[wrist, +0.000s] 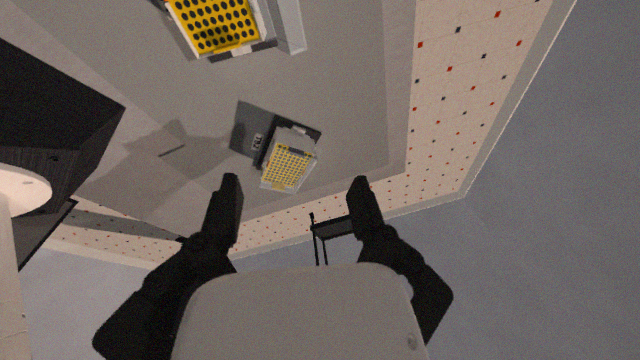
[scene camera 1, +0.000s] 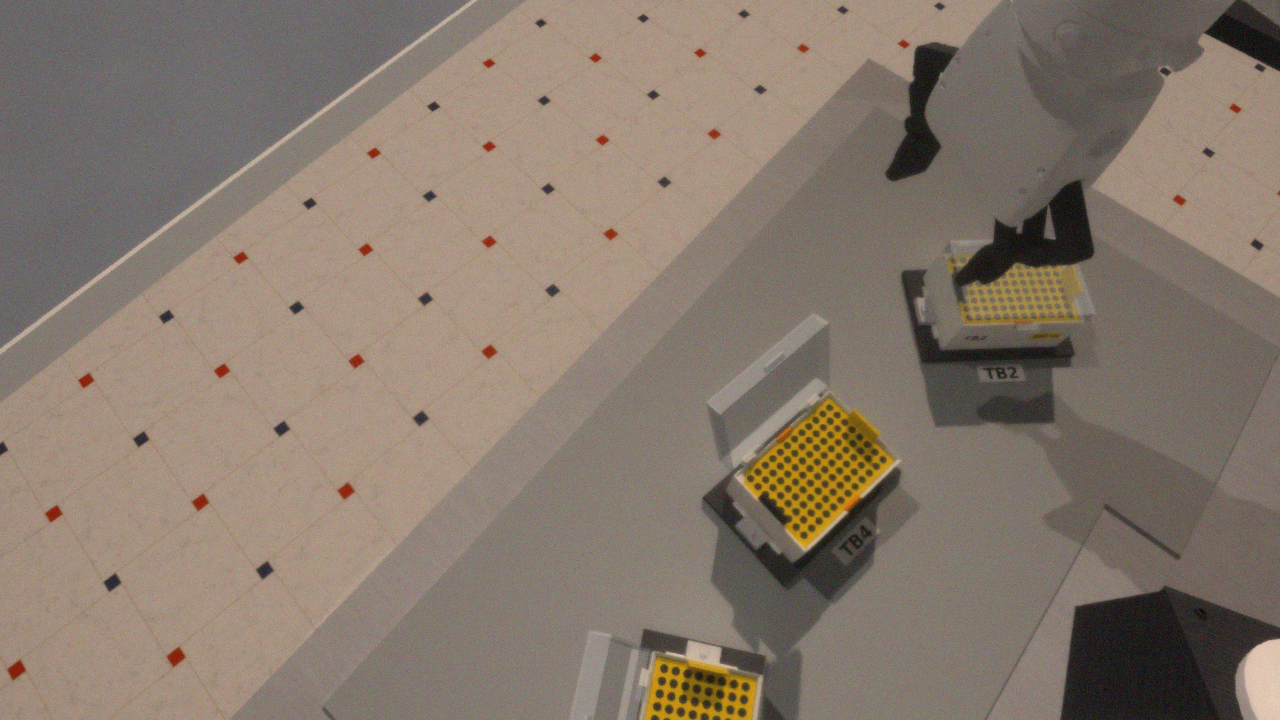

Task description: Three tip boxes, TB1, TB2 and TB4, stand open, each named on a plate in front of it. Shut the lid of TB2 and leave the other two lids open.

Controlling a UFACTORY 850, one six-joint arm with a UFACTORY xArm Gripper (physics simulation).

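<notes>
Box TB2 (scene camera 1: pixel 1015 335) (wrist: pixel 287 167) stands behind its name plate (scene camera 1: pixel 1000 373) (wrist: pixel 256 142); its clear lid lies down over the yellow rack, which shows pale through it. Box TB4 (scene camera 1: pixel 819 470) has its clear lid (scene camera 1: pixel 774 380) standing up at the back; the same box, by its place, shows at the top of the wrist view (wrist: pixel 215 25). A third box (scene camera 1: pixel 702 694), by elimination TB1, is cut off at the bottom edge with its lid (scene camera 1: pixel 597 676) up; its plate is out of view. My gripper (scene camera 1: pixel 930 225) (wrist: pixel 298 185) is wide open and empty, above and behind TB2, with one finger overlapping it in the scene view.
The boxes stand on a grey table top (scene camera 1: pixel 537 555) (wrist: pixel 340 90). A dark block (scene camera 1: pixel 1118 653) (wrist: pixel 50 85) with a pale round part (scene camera 1: pixel 1262 680) (wrist: pixel 22 190) stands at the front. Tiled floor lies beyond the table edge. A dark stand (wrist: pixel 332 228) is on the floor beyond.
</notes>
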